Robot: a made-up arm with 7 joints.
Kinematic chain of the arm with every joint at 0, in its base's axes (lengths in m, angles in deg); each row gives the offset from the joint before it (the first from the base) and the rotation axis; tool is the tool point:
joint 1: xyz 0 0 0.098 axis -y
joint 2: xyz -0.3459 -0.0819 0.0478 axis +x
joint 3: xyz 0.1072 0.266 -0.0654 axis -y
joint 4: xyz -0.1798 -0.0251 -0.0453 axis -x
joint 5: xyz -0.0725 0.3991 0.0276 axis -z
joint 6: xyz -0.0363 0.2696 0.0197 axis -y
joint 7: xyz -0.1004 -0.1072 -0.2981 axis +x
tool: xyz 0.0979 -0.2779 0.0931
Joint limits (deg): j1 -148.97..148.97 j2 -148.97..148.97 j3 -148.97..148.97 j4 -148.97..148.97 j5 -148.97..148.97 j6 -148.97..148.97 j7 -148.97..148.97
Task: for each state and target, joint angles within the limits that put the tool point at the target. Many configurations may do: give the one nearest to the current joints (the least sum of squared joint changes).
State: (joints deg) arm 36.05 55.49 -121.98 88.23 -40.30 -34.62 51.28
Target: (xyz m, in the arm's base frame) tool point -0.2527 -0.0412 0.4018
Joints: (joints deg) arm 36.44 21.13 -126.89 88.68 -50.85 -71.42 39.08
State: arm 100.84 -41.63 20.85 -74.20 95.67 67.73 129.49
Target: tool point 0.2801 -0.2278 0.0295
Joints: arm 112.64 -64.64 30.44 -70.29 96.46 85.17 131.66
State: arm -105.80 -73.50 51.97 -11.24 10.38 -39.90 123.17
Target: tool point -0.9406 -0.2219 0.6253
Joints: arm -116.42 -61.49 58.95 -9.00 10.97 -15.65 110.59
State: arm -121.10 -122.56 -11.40 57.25 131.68 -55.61 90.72
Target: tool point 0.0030 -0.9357 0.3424
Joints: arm -119.96 -103.67 -16.61 52.87 148.97 -54.44 94.04
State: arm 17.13 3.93 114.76 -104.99 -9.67 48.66 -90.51
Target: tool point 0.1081 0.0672 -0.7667
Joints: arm 44.60 -0.13 127.74 -96.28 -18.33 47.34 -102.14
